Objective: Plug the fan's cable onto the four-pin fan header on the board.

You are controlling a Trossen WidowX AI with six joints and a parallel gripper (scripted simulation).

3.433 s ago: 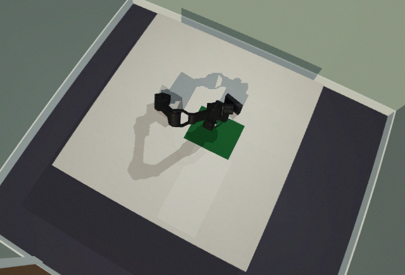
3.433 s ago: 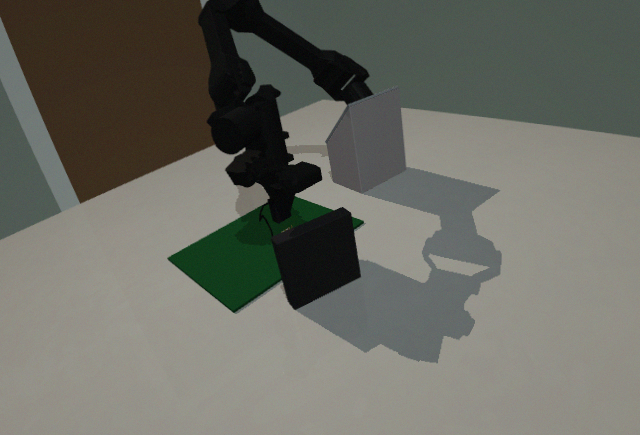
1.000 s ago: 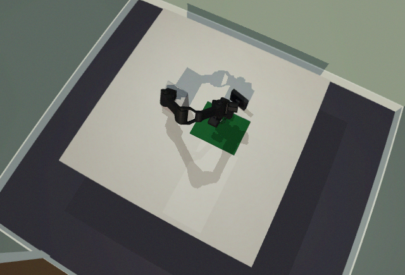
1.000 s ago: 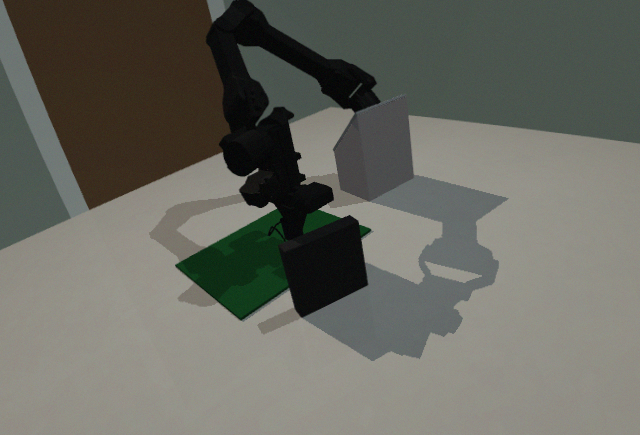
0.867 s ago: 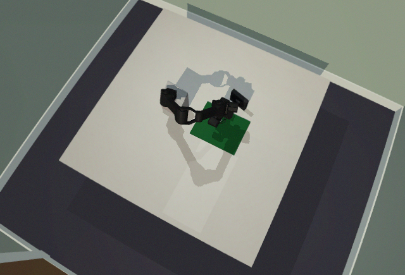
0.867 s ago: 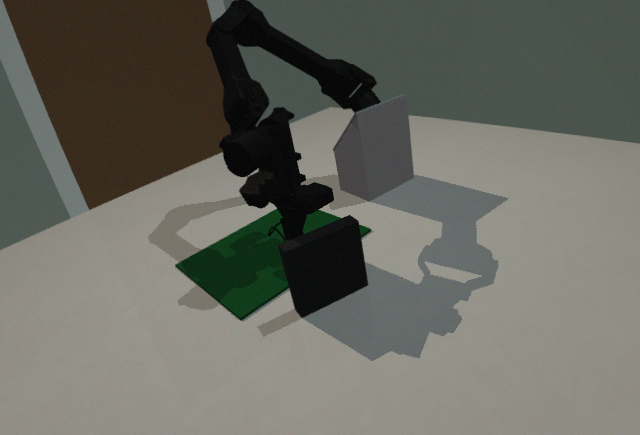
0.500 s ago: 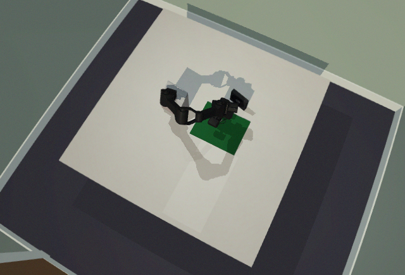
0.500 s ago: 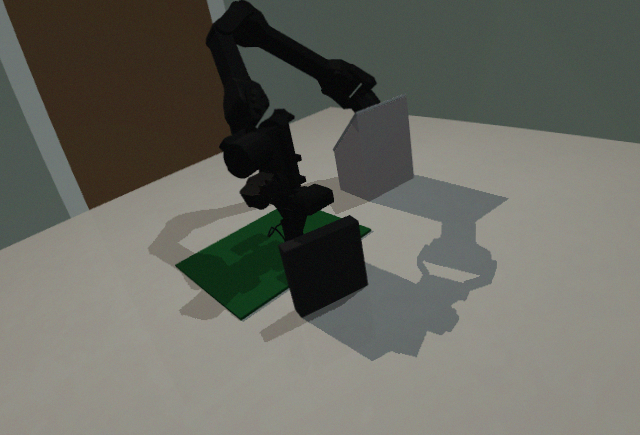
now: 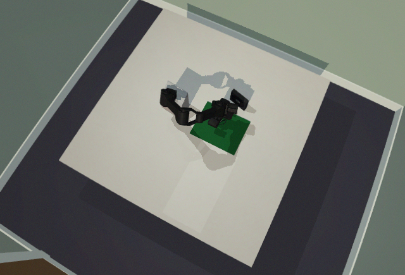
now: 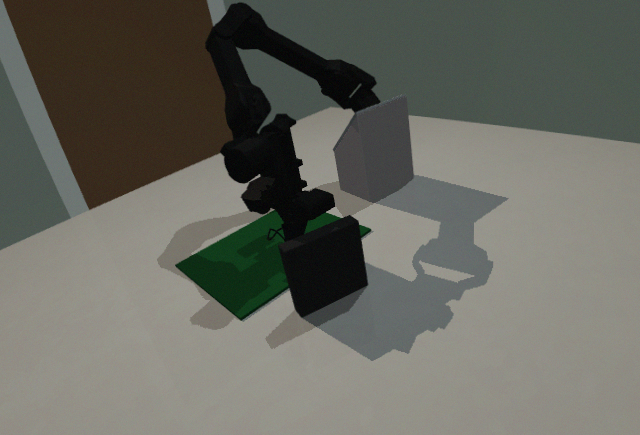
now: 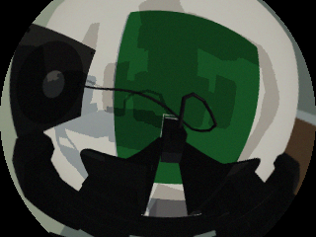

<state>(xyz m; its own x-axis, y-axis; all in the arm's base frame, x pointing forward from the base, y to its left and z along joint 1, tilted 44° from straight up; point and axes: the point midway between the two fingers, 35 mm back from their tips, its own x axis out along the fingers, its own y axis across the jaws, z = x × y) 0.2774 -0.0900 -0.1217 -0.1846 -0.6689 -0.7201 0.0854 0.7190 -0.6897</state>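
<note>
The dark plug lies 1 cm ahead of my gripper tip and 1 cm above it. Round my gripper tip: green board 5 cm to the right, 4 cm below, 3 cm ahead; then pale fan header 3 cm below, 1 cm ahead; then black square fan 14 cm to the left, 7 cm ahead, 3 cm above.
</note>
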